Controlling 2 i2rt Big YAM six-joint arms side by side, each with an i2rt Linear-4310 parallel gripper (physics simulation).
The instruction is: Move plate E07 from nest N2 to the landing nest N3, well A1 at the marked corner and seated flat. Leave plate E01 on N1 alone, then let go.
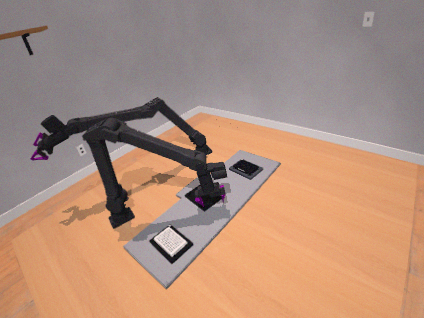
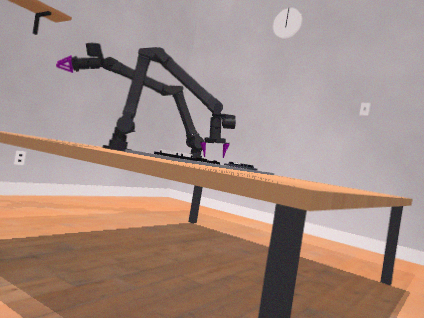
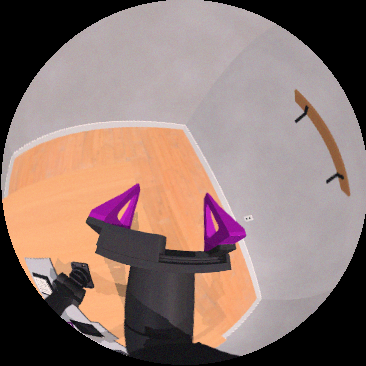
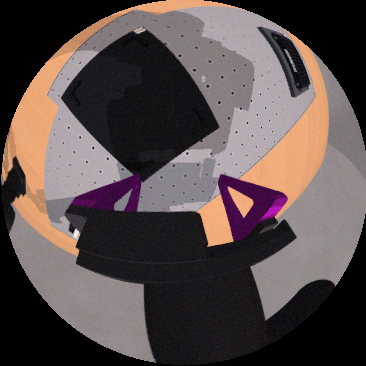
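A white plate (image 1: 170,241) (image 3: 42,284) sits in a black nest at the near end of the board. A dark plate (image 1: 246,167) (image 4: 296,64) sits in a nest at the far end. Their labels are too small to read, so I cannot tell which is E07. The middle black nest (image 1: 204,207) (image 4: 140,100) (image 3: 86,328) holds no plate; a small white marker (image 4: 140,30) is at one corner. My right gripper (image 1: 212,197) (image 2: 214,156) (image 4: 180,177) is open, empty, pointing down above the middle nest area. My left gripper (image 1: 33,151) (image 2: 56,64) (image 3: 172,190) is open and empty, raised far from the nests.
The grey perforated board (image 1: 150,257) (image 4: 250,135) lies on the wooden table (image 1: 320,225) (image 2: 300,192) and carries the three nests. The right arm's base (image 1: 121,218) stands left of the board. The left arm crosses behind the right arm. A wall shelf (image 1: 10,35) is high at the left.
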